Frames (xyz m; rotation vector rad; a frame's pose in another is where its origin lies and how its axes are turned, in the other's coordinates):
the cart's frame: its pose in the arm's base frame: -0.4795 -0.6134 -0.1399 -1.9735 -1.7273 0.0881
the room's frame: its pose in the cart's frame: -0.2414 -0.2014 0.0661 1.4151 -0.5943 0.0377
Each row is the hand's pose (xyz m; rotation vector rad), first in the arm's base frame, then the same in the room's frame.
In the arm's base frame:
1: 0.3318 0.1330 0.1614 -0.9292 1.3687 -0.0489
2: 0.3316 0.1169 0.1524 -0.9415 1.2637 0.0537
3: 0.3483 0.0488 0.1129 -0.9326 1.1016 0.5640
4: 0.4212 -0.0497 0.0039 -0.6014 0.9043 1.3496
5: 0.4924 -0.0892 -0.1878 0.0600 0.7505 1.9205
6: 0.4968 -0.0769 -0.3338 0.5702 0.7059 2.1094
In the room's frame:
1: 0.6070 -0.6460 -1.1610 1.2015 2.5543 -0.0370
2: 0.5915 -0.6363 -1.1587 1.1663 2.4216 -0.0510
3: 0.5208 -0.5984 -1.1652 1.2504 1.9240 0.1479
4: 0.4040 -0.5053 -1.2330 1.5207 1.0783 0.3490
5: 0.3430 -0.3350 -1.3363 1.8388 0.2288 0.3694
6: 0.3513 -0.1955 -1.3806 2.0440 -0.2637 0.3171

